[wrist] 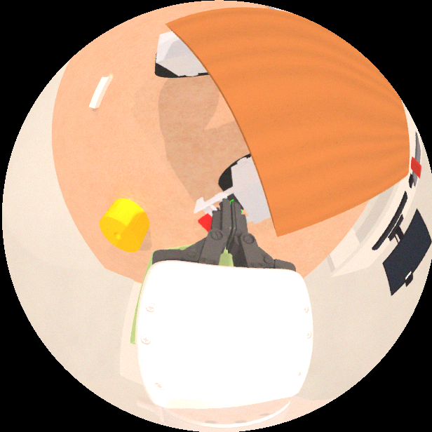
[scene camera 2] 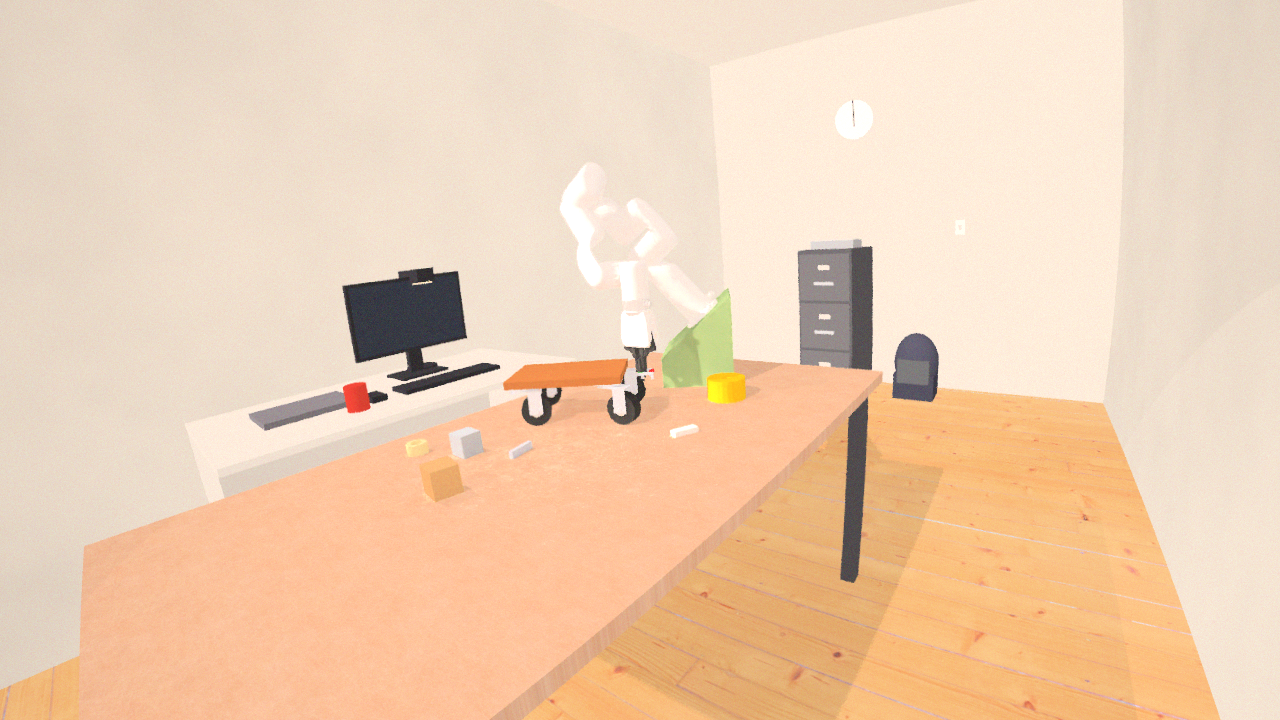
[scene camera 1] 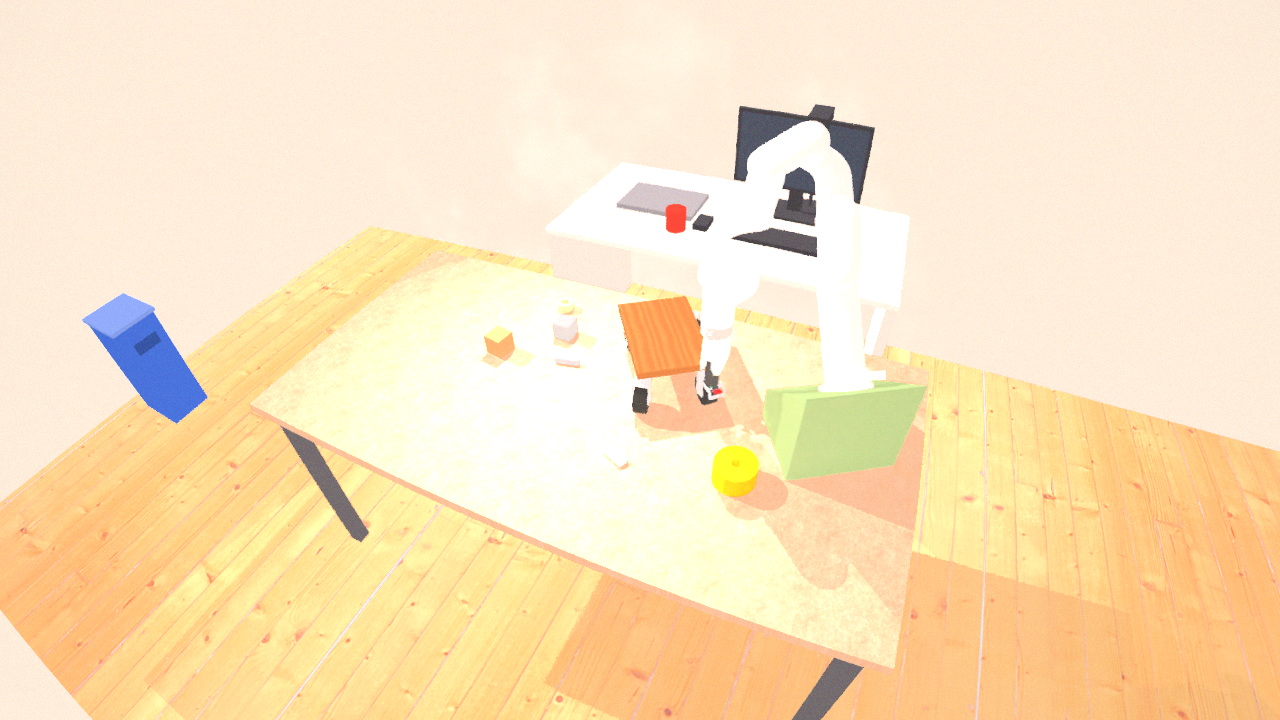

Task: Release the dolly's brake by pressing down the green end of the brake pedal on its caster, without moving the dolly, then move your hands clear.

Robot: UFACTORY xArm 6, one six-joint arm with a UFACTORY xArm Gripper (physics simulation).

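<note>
The dolly (scene camera 1: 662,335) (scene camera 2: 568,373) (wrist: 310,115) has an orange wood-grain top and stands upright on its casters. The caster with the brake pedal (wrist: 250,190) is at its corner by the arm. The pedal's red end (scene camera 1: 716,391) (scene camera 2: 651,371) (wrist: 205,222) shows on the outer side of the fingers. A sliver of the green end (wrist: 232,201) shows at the fingertips in the wrist view; the rest is hidden by them. My gripper (scene camera 1: 708,380) (scene camera 2: 639,368) (wrist: 227,210) is shut and empty, pointing down over the pedal. Whether the tips touch the green end is unclear.
A yellow cylinder (scene camera 1: 734,472) (scene camera 2: 725,388) (wrist: 124,225) and a green wedge-shaped block (scene camera 1: 850,431) (scene camera 2: 702,347) stand near the arm's base. A white stick (scene camera 2: 683,430) (wrist: 100,92), an orange cube (scene camera 1: 499,342) (scene camera 2: 441,479) and a grey cube (scene camera 1: 564,328) (scene camera 2: 465,442) lie farther along the table.
</note>
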